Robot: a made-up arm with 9 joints.
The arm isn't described. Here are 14 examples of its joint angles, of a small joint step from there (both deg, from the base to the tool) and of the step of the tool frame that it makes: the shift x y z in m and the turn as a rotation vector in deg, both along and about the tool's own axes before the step.
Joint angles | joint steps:
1: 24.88 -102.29 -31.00 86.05 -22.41 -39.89 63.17 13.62 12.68 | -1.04 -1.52 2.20 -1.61 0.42 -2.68 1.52 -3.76 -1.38
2: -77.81 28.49 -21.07 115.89 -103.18 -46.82 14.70 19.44 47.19 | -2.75 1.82 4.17 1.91 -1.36 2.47 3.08 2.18 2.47
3: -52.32 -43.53 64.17 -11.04 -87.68 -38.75 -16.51 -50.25 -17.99 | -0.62 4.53 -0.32 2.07 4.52 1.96 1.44 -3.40 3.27
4: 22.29 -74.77 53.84 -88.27 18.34 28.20 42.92 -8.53 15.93 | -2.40 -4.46 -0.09 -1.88 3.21 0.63 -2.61 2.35 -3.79
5: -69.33 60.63 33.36 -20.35 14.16 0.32 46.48 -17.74 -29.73 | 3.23 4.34 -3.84 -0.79 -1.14 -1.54 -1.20 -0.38 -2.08
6: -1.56 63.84 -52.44 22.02 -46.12 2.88 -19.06 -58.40 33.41 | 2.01 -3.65 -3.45 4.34 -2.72 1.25 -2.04 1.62 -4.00
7: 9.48 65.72 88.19 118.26 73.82 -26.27 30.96 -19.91 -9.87 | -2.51 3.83 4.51 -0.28 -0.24 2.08 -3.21 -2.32 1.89
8: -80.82 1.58 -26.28 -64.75 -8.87 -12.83 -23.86 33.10 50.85 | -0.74 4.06 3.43 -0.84 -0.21 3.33 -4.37 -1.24 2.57
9: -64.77 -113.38 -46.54 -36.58 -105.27 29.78 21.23 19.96 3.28 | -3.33 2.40 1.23 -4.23 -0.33 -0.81 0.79 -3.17 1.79
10: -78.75 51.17 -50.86 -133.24 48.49 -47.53 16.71 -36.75 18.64 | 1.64 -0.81 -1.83 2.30 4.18 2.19 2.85 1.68 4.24
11: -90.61 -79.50 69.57 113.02 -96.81 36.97 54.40 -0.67 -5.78 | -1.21 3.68 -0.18 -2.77 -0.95 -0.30 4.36 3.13 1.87
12: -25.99 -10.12 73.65 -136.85 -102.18 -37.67 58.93 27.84 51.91 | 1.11 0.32 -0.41 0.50 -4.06 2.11 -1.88 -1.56 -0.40
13: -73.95 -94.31 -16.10 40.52 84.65 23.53 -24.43 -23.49 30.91 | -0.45 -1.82 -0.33 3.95 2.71 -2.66 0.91 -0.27 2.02
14: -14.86 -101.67 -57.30 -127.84 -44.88 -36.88 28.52 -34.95 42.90 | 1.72 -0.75 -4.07 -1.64 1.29 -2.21 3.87 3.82 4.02
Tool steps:
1: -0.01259 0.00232 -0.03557 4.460 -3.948 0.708
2: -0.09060 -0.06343 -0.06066 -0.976 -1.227 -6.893
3: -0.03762 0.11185 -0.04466 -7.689 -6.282 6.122
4: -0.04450 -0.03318 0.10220 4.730 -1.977 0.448
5: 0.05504 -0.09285 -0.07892 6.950 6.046 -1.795
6: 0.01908 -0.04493 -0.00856 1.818 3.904 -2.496
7: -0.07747 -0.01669 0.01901 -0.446 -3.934 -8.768
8: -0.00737 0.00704 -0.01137 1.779 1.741 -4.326
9: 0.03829 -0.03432 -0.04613 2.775 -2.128 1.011
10: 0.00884 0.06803 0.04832 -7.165 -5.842 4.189
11: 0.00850 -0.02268 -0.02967 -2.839 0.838 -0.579
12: -0.03059 0.01026 -0.06808 3.426 6.058 -0.770
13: 0.02014 0.03207 -0.03216 -3.806 1.487 1.176
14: -0.00370 -0.01315 -0.00435 -0.707 -4.444 2.742
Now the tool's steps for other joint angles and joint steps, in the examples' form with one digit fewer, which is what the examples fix.
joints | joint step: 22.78 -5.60 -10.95 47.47 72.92 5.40 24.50 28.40 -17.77 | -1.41 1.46 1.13 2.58 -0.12 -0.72 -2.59 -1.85 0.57
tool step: 0.0961 -0.0131 -0.0056 2.14 3.71 2.77
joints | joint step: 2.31 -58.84 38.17 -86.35 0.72 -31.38 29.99 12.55 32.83 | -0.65 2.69 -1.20 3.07 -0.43 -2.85 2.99 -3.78 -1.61
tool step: 0.0380 0.0173 -0.0518 1.80 1.99 0.75
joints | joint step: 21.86 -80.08 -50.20 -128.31 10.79 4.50 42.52 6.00 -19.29 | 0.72 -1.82 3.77 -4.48 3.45 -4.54 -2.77 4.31 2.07
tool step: 0.0892 -0.0136 -0.0455 1.92 5.53 6.85
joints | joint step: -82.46 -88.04 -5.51 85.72 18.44 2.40 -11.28 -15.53 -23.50 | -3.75 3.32 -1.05 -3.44 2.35 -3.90 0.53 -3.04 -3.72
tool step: 0.1067 -0.0135 -0.0377 4.54 7.55 3.57
